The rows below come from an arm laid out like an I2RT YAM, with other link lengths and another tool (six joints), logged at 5 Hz.
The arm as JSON. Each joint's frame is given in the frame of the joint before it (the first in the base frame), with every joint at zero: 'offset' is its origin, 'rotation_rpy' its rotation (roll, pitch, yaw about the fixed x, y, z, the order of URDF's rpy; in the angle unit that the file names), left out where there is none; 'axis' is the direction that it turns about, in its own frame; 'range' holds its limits. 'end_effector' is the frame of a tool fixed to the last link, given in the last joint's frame.
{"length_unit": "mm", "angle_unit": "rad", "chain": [
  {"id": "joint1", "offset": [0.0, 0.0, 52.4], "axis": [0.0, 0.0, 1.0], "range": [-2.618, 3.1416]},
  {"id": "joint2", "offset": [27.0, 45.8, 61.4], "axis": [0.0, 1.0, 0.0], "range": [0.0, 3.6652]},
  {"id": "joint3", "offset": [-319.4, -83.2, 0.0], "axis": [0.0, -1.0, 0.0], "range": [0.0, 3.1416]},
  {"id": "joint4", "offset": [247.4, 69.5, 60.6], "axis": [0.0, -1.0, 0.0], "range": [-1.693, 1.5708]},
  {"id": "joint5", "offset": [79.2, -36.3, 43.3], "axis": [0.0, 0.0, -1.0], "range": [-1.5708, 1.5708]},
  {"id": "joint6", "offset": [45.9, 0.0, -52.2], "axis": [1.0, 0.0, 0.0], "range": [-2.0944, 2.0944]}
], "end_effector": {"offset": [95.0, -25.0, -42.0], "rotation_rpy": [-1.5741, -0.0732, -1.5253]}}
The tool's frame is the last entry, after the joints.
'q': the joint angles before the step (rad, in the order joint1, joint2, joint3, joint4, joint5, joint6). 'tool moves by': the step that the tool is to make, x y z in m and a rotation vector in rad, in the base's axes. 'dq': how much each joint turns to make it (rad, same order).
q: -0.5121, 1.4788, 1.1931, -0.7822, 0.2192, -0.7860
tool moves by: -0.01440, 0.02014, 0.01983, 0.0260, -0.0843, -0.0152
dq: 0.0148, -0.1015, -0.0061, -0.0458, -0.0398, 0.0591
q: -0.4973, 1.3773, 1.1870, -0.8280, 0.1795, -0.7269
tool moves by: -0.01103, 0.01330, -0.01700, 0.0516, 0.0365, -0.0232
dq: 0.0172, -0.0099, -0.0470, -0.0282, -0.0046, 0.0500
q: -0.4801, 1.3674, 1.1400, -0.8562, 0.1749, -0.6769
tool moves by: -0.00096, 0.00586, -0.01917, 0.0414, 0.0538, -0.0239
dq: 0.0168, 0.0393, -0.0233, -0.0118, 0.0065, 0.0427
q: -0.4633, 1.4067, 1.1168, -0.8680, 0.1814, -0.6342
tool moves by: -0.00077, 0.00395, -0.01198, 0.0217, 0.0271, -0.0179
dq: 0.0111, 0.0217, -0.0199, 0.0022, 0.0042, 0.0301
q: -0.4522, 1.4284, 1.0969, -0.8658, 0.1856, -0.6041
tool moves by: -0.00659, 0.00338, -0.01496, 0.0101, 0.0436, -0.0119
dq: 0.0069, 0.0137, -0.0427, 0.0100, 0.0157, 0.0145
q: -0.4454, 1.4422, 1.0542, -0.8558, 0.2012, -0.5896
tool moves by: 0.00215, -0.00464, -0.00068, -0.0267, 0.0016, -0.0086
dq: 0.0004, 0.0095, -0.0035, 0.0229, 0.0264, 0.0004
